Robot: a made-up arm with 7 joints. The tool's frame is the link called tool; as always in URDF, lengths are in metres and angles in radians. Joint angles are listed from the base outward.
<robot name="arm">
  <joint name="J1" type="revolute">
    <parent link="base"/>
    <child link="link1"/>
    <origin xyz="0 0 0.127" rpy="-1.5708 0 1.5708"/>
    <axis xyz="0 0 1"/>
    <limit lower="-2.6" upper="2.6"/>
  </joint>
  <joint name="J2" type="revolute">
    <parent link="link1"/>
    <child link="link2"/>
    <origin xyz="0.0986 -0.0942 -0.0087" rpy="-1.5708 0 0"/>
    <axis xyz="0 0 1"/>
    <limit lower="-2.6" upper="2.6"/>
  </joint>
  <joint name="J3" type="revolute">
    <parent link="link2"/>
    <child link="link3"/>
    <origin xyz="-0.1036 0.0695 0.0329" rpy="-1.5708 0 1.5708"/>
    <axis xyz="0 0 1"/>
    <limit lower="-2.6" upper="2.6"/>
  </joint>
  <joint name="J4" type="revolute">
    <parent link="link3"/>
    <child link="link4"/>
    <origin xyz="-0.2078 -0.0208 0.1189" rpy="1.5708 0 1.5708"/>
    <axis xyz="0 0 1"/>
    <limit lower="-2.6" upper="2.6"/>
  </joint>
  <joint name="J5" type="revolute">
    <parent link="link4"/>
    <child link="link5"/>
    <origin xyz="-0.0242 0.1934 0.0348" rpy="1.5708 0 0"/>
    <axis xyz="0 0 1"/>
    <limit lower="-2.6" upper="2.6"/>
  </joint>
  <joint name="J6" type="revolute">
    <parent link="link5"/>
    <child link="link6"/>
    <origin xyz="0.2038 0.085 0.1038" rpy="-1.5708 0 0"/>
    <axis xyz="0 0 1"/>
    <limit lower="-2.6" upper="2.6"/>
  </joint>
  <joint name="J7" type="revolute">
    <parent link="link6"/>
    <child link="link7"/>
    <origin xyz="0.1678 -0.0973 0.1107" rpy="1.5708 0 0"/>
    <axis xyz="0 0 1"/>
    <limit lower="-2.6" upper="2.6"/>
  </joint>
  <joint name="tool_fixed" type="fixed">
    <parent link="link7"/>
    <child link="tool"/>
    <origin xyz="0.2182 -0.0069 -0.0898" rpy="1.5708 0 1.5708"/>
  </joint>
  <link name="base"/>
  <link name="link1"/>
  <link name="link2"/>
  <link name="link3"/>
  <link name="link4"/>
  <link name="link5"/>
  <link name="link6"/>
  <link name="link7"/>
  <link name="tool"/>
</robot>
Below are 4 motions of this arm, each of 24 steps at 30 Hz.
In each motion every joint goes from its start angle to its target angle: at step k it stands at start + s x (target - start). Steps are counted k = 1, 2, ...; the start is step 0. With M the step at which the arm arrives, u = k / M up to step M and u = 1 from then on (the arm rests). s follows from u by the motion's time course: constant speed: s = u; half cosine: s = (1 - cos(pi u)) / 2; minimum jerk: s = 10 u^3 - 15 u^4 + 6 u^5.
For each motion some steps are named. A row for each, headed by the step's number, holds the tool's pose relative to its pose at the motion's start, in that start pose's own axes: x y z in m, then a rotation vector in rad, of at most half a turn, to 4 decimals.
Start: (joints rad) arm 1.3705 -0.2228 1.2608 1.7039 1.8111 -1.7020 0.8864
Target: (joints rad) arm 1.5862 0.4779 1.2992 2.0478 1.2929 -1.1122 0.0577
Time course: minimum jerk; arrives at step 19
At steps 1, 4, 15, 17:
1: -0.0002 -0.0005 0.0000 0.0011 -0.0005 0.0003
4: -0.0120 -0.0241 -0.0029 0.0537 -0.0261 0.0131
15: -0.2164 -0.2656 -0.1001 0.6708 -0.4428 -0.2155
17: -0.2333 -0.2725 -0.1067 0.6978 -0.4749 -0.2525

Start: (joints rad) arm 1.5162 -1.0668 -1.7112 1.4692 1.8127 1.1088 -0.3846
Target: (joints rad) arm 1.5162 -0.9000 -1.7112 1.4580 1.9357 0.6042 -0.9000
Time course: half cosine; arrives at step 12
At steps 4, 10, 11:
4: -0.0042 0.0451 -0.0152 -0.1287 -0.0782 0.0475
10: -0.0291 0.1400 -0.0921 -0.4273 -0.2759 0.2875
11: -0.0318 0.1446 -0.0991 -0.4450 -0.2891 0.3109

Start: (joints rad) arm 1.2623 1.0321 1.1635 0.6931 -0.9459 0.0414 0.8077
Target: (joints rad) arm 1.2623 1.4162 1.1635 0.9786 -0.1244 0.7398 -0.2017
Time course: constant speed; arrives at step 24
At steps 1, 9, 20, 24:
1: 0.0081 -0.0054 0.0069 0.0183 -0.0120 0.0150
9: 0.0772 -0.0600 0.0382 0.2062 -0.1132 0.0762
20: 0.1591 -0.1425 0.0046 0.5160 -0.2706 -0.0392
24: 0.1774 -0.1651 -0.0273 0.6193 -0.3326 -0.1411

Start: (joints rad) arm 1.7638 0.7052 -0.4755 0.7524 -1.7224 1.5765 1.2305
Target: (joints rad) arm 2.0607 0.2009 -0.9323 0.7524 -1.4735 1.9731 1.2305
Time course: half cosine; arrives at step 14
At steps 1, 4, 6, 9, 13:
1: 0.0039 -0.0061 0.0036 0.0103 0.0052 0.0034
4: 0.0640 -0.0920 0.0454 0.1535 0.0782 0.0456
6: 0.1438 -0.1882 0.0723 0.3151 0.1619 0.0793
9: 0.2883 -0.3344 0.0674 0.5720 0.2963 0.0966
13: 0.4069 -0.4391 0.0200 0.7720 0.4003 0.0713

